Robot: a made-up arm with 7 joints. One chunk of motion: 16 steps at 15 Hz.
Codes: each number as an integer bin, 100 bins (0 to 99) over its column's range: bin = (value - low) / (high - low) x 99, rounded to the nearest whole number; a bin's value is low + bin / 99 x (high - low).
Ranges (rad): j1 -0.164..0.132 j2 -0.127..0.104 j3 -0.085..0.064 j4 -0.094..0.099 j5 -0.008..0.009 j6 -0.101..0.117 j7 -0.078..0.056
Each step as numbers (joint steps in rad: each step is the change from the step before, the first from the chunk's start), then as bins.
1 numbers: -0.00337 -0.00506 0.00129 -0.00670 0.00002 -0.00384 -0.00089
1 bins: 54 52 57 45 47 44 57
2 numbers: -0.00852 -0.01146 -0.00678 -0.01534 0.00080 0.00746 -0.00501
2 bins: 52 50 52 40 51 49 54
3 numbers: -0.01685 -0.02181 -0.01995 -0.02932 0.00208 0.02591 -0.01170
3 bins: 49 45 43 33 59 58 49
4 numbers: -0.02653 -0.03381 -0.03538 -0.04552 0.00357 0.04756 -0.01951
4 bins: 46 40 33 25 67 67 43
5 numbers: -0.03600 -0.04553 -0.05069 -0.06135 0.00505 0.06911 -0.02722
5 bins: 43 35 23 17 76 77 38
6 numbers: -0.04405 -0.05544 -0.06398 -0.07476 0.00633 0.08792 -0.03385
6 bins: 40 31 14 10 83 86 33
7 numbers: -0.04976 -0.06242 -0.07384 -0.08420 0.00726 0.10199 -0.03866
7 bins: 38 28 7 5 89 92 29
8 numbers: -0.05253 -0.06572 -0.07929 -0.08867 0.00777 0.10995 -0.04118
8 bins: 37 26 4 3 92 96 27
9 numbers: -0.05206 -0.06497 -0.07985 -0.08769 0.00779 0.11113 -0.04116
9 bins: 37 27 3 3 92 96 27
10 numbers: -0.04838 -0.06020 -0.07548 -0.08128 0.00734 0.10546 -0.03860
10 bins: 39 29 6 7 89 94 29
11 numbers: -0.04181 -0.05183 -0.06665 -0.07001 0.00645 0.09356 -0.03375
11 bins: 41 32 12 12 84 88 33
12 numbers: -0.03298 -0.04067 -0.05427 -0.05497 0.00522 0.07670 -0.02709
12 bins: 44 37 20 20 77 81 38
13 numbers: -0.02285 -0.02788 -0.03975 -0.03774 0.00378 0.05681 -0.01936
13 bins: 47 42 30 29 69 72 43
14 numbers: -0.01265 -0.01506 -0.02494 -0.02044 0.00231 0.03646 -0.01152
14 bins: 51 48 40 38 60 62 49
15 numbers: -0.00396 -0.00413 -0.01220 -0.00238 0.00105 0.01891 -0.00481
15 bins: 54 53 48 47 53 54 54
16 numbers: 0.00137 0.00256 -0.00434 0.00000 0.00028 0.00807 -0.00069
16 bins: 55 56 54 48 48 50 57
